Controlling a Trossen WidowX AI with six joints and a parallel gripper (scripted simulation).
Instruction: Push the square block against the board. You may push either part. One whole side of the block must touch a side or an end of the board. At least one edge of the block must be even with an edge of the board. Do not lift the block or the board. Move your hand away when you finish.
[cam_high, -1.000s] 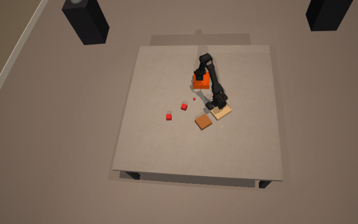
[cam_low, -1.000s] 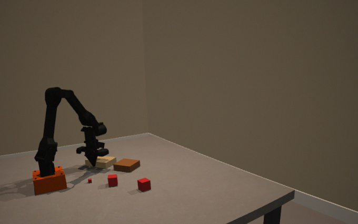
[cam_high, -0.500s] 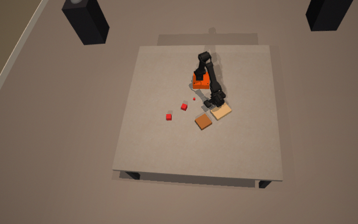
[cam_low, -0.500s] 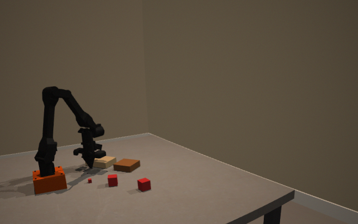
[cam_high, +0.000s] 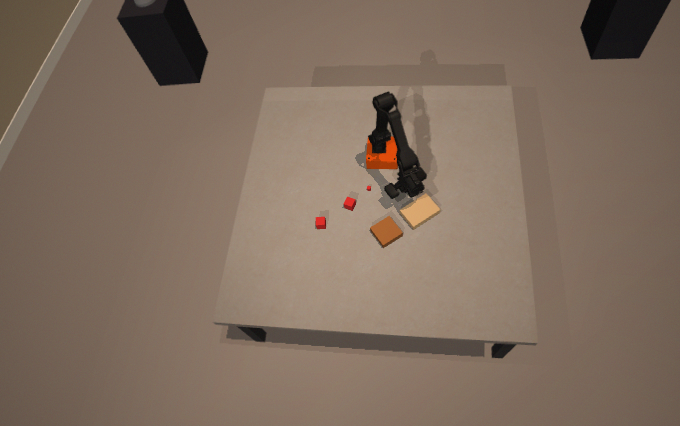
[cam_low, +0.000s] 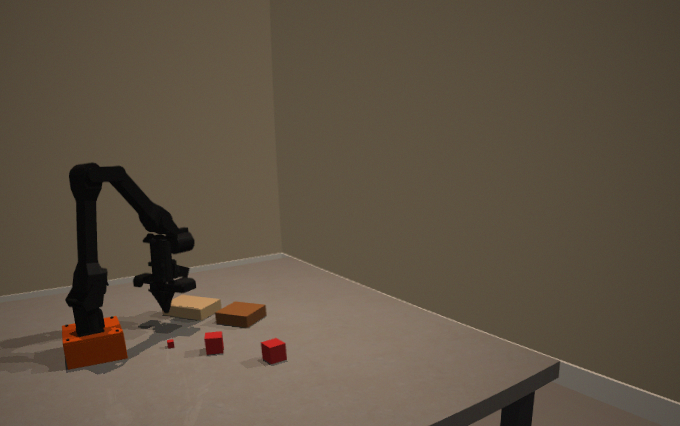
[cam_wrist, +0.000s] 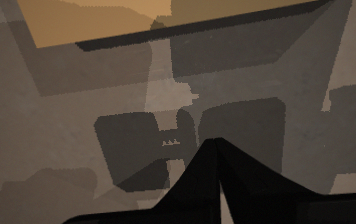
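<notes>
Now: gripper tip 90 mm short of the board, 60 mm to the right of it and 20 mm above it. Round my gripper tip: square block: 190 mm ahead, 80 mm to the right, 20 mm below; then red cube: 40 mm behind, 160 mm to the right, 30 mm below.
</notes>
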